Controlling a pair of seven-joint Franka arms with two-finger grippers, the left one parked.
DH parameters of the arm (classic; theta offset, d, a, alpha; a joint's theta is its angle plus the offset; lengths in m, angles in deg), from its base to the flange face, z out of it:
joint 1: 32.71 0.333 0 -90
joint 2: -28.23 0 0 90
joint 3: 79.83 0.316 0.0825 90
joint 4: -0.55 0 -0.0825 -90
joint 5: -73.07 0.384 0 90
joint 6: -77.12 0 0.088 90
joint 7: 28.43 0.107 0 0
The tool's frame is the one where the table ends.
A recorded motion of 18 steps. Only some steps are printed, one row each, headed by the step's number.
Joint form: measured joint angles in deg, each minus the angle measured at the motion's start. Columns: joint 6, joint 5, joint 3, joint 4, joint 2, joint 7, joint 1.
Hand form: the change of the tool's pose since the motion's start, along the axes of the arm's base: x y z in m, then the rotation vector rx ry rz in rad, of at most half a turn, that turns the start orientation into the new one. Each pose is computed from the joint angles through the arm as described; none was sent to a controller.
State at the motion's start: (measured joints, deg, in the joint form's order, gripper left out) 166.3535 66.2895 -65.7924 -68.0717 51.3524 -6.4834 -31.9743
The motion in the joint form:
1: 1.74 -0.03 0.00 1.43 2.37 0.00 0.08
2: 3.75 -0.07 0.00 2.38 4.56 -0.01 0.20
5: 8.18 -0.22 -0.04 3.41 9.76 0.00 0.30
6: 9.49 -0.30 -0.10 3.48 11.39 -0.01 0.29
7: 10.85 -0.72 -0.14 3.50 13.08 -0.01 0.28
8: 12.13 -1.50 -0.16 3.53 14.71 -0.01 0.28
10: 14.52 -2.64 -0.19 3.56 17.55 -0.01 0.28
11: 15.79 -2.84 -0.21 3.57 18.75 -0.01 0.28
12: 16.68 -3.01 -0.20 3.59 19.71 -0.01 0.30
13: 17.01 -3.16 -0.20 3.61 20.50 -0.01 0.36
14: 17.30 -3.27 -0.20 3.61 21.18 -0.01 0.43
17: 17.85 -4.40 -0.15 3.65 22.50 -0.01 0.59
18: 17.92 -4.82 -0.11 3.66 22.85 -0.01 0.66
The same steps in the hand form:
1: 0.0132 0.0009 -0.0132 0.0120 -0.0124 -0.0005
2: 0.0253 0.0026 -0.0282 0.0230 -0.0244 0.0003
5: 0.0501 0.0047 -0.0761 0.0410 -0.0268 -0.0010
6: 0.0567 0.0045 -0.0939 0.0442 -0.0221 -0.0023
7: 0.0631 0.0040 -0.1129 0.0419 -0.0177 -0.0022
8: 0.0687 0.0032 -0.1313 0.0337 -0.0147 -0.0002
10: 0.0774 0.0024 -0.1638 0.0238 -0.0107 0.0039
11: 0.0810 0.0025 -0.1773 0.0254 -0.0123 0.0045
12: 0.0833 0.0030 -0.1881 0.0263 -0.0116 0.0058
13: 0.0843 0.0038 -0.1977 0.0251 -0.0043 0.0075
14: 0.0850 0.0047 -0.2061 0.0244 0.0022 0.0092
17: 0.0863 0.0060 -0.2221 0.0090 0.0108 0.0188
18: 0.0864 0.0067 -0.2264 0.0031 0.0139 0.0229

